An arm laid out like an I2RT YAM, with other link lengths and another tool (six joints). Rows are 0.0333 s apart.
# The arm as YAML. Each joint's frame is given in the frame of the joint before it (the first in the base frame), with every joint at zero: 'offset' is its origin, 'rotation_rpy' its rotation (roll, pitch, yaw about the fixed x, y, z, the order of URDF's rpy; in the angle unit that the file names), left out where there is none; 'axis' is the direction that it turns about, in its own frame. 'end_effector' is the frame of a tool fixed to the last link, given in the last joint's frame.
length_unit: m
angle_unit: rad
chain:
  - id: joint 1
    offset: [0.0, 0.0, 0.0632]
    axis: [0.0, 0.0, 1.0]
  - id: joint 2
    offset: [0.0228, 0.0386, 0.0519]
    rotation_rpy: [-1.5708, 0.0, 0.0]
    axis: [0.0, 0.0, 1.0]
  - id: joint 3
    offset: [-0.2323, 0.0, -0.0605]
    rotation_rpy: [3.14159, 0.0, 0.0]
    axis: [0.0, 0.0, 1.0]
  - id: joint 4
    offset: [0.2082, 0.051, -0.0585]
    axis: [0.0, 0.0, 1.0]
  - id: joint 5
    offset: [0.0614, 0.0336, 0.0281]
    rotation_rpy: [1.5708, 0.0, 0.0]
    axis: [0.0, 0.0, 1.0]
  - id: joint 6
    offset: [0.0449, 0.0, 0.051]
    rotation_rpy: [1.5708, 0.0, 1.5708]
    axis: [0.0, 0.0, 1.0]
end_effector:
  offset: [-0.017, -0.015, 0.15]
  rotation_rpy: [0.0, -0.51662, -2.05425]
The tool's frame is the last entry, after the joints.
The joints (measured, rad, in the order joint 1, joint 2, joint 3, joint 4, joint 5, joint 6), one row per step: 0.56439 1.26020 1.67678 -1.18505 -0.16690 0.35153; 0.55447 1.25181 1.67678 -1.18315 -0.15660 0.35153; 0.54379 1.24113 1.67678 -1.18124 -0.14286 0.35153; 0.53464 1.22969 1.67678 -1.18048 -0.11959 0.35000; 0.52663 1.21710 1.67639 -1.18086 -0.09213 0.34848; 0.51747 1.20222 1.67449 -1.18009 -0.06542 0.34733; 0.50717 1.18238 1.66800 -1.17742 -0.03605 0.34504; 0.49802 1.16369 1.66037 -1.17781 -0.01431 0.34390; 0.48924 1.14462 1.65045 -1.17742 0.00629 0.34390; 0.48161 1.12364 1.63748 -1.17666 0.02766 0.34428; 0.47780 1.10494 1.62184 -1.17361 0.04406 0.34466
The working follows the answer.
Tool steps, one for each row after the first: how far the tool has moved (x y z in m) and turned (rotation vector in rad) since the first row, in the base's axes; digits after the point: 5 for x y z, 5 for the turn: 0.00233 -0.00442 0.00241 -0.00057 -0.01250 -0.01736; 0.00478 -0.00979 0.00538 -0.00200 -0.02814 -0.03807; 0.00763 -0.01646 0.00814 -0.01004 -0.04754 -0.06330; 0.01022 -0.02383 0.01083 -0.02072 -0.06789 -0.09066; 0.01247 -0.03161 0.01393 -0.02975 -0.08916 -0.11915; 0.01428 -0.04057 0.01713 -0.03980 -0.11349 -0.15036; 0.01462 -0.04823 0.01911 -0.04769 -0.13001 -0.17549; 0.01464 -0.05566 0.02053 -0.05487 -0.14453 -0.20023; 0.01410 -0.06311 0.02141 -0.06260 -0.15840 -0.22472; 0.01315 -0.06843 0.02119 -0.06865 -0.16846 -0.24157
Tool pose at each row, in the base's axes (x y z in m, rotation vector in rad; rounded; the steps above come from the unrounded poses): 0.22960 0.20634 0.29398 -2.76339 -1.12435 -0.40458; 0.23193 0.20192 0.29639 -2.77679 -1.10414 -0.42417; 0.23438 0.19655 0.29937 -2.79317 -1.08028 -0.44833; 0.23723 0.18988 0.30212 -2.81823 -1.05399 -0.47560; 0.23982 0.18251 0.30482 -2.84661 -1.02567 -0.50354; 0.24207 0.17472 0.30791 -2.87381 -0.99446 -0.53388; 0.24388 0.16576 0.31111 -2.90315 -0.95975 -0.56881; 0.24422 0.15810 0.31309 -2.92593 -0.93051 -0.59267; 0.24424 0.15068 0.31452 2.94576 0.90017 0.61361; 0.24370 0.14322 0.31540 2.93770 0.86173 0.62742; 0.24275 0.13790 0.31517 2.93092 0.83534 0.63691

